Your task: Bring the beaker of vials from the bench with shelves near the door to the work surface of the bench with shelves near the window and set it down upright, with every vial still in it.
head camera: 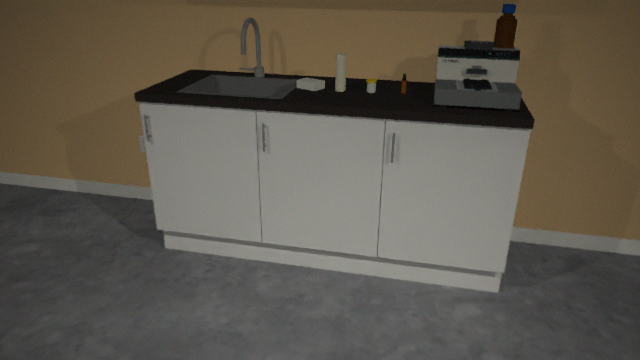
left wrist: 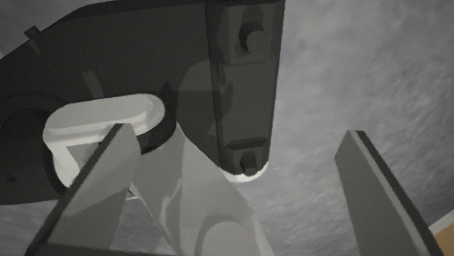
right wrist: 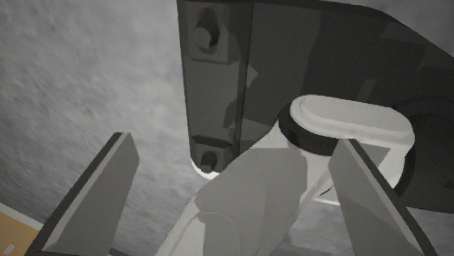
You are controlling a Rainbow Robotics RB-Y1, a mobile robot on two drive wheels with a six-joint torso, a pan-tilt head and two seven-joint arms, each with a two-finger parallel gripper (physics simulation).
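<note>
The beaker of vials does not show in any view, and neither bench with shelves can be made out. My left gripper is open, its two fingers wide apart with no object between them, above the robot's own base and the floor. My right gripper is open in the same way, also above the base and floor. Neither gripper shows in the head view.
A white cabinet bench with a dark top stands against the tan wall. On it are a sink with a tap, a white box, a pale cylinder, small bottles and a grey-white instrument with a brown bottle.
</note>
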